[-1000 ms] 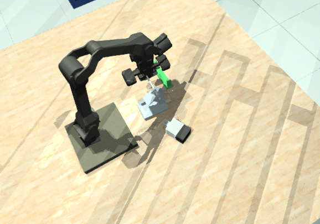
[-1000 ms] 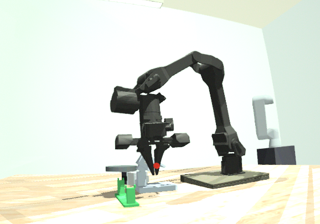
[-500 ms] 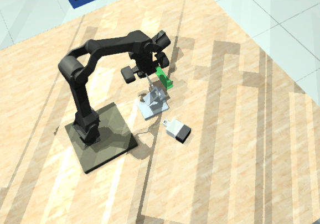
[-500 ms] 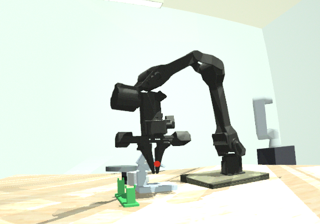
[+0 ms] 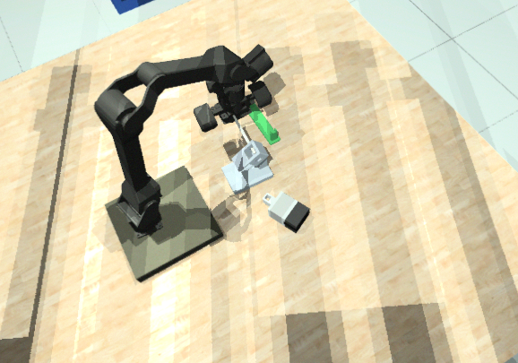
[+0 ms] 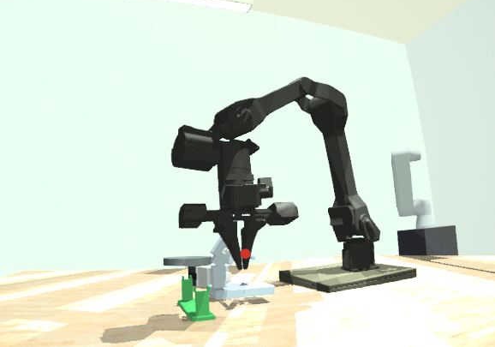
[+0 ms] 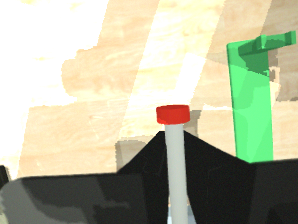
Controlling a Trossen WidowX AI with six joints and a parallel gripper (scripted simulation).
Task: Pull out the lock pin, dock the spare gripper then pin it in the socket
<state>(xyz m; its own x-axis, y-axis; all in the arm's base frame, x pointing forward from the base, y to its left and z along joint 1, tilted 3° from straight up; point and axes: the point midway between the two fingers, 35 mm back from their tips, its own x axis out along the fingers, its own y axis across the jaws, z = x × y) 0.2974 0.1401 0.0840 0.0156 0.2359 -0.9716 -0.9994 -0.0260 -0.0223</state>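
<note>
Right now the green cradle is 8 cm ahead of my gripper tip, 4 cm below it and 1 cm to the right of it. From my gripper tip the other things lie so: spare gripper (27 cm to the right, 4 cm below, 1 cm ahead); mount (13 cm to the right, 1 cm below, 1 cm behind).
</note>
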